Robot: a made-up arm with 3 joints.
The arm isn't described. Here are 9 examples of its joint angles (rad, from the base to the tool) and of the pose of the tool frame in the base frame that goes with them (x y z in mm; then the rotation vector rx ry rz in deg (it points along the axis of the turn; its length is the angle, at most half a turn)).
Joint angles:
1: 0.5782 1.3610 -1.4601
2: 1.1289 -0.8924 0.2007
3: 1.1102 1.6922 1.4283
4: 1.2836 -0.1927 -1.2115
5: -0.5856 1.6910 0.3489
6: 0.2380 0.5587 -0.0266
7: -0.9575 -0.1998 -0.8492
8: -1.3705 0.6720 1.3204
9: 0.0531 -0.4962 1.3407
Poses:
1: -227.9 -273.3 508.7 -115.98 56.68 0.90
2: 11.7 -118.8 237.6 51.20 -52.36 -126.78
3: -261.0 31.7 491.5 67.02 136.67 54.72
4: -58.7 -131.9 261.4 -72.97 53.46 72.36
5: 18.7 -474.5 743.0 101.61 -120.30 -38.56
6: -63.3 -356.3 549.7 80.11 -106.03 -83.95
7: 210.6 -382.0 430.8 50.31 -3.88 -101.85
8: 337.4 -238.0 583.3 44.88 -42.62 22.62
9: 27.9 -244.2 372.6 14.49 -31.39 -22.29
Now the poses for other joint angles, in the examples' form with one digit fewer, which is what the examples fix.
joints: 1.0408 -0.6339 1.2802
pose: 34 -125 295 15.3 -55.9 -71.1
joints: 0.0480 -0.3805 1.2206
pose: 40 -260 397 17.2 -38.6 -29.4
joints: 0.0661 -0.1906 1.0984
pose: 49 -281 435 20.7 -51.0 -37.8
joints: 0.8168 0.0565 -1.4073
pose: -90 -232 335 -87.7 47.4 76.6
